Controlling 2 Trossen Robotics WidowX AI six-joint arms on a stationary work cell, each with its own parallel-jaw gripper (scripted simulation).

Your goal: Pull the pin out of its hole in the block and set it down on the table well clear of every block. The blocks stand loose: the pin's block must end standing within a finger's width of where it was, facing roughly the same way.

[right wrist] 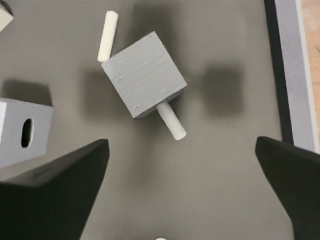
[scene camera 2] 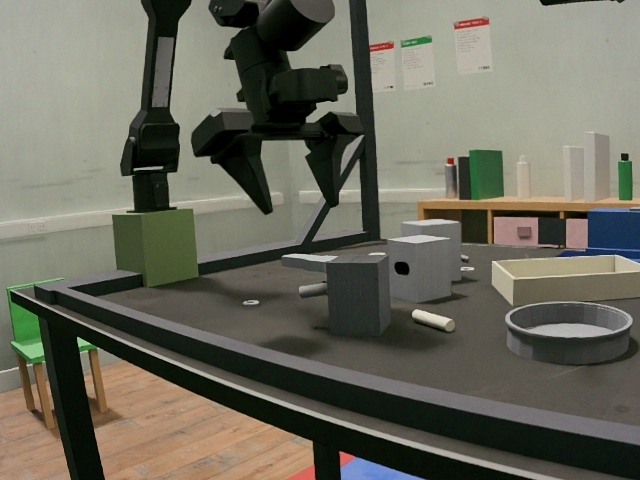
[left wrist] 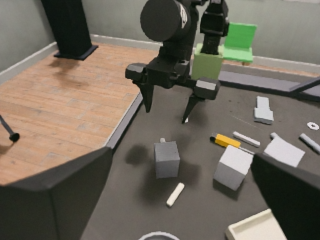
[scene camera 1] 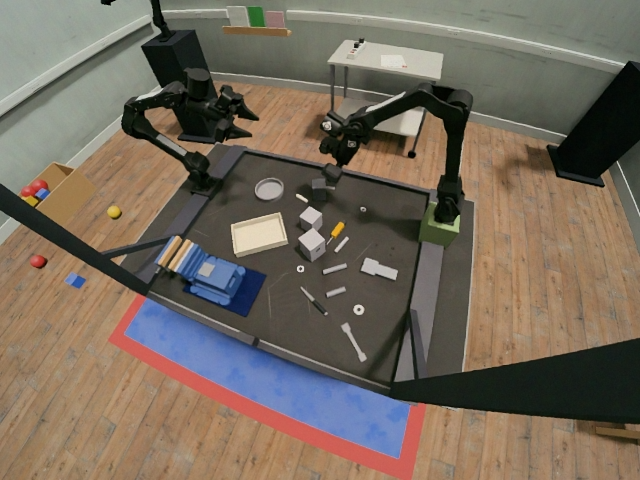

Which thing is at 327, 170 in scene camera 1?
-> My right gripper.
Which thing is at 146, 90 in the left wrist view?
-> My right gripper.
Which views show my right gripper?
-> The right wrist view, scene camera 2, the left wrist view and scene camera 1: all of them.
